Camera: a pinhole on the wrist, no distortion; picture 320 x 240 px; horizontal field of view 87.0 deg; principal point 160.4 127.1 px. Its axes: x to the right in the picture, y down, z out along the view. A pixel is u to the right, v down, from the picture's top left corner.
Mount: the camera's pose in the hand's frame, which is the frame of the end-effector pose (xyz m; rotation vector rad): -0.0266 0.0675 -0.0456 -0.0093 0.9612 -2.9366
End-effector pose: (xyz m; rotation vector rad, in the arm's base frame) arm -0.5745 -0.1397 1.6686 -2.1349 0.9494 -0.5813
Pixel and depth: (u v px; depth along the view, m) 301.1 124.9 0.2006
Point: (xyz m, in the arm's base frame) -0.5938 0.0832 1.6172
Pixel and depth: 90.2 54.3 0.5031
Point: -0.1271 -0.0502 1.4075
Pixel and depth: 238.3 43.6 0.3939
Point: -0.4522 0.1946 1.4119
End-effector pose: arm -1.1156 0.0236 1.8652 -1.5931 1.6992 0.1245
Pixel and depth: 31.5 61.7 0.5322
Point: -0.7880 -0.0094 1.3168
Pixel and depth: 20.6 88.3 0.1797
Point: -1.0470 -0.0054 1.7052
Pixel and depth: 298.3 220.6 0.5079
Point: -0.6440 0.3671 2.1842
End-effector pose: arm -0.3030 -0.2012 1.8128 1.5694 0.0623 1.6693
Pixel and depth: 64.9 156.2 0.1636
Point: -0.2104 -0.1632 1.8598
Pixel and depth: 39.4 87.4 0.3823
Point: 0.0342 -0.1620 2.0468
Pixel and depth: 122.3 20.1 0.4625
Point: 0.1131 -0.4238 2.0028
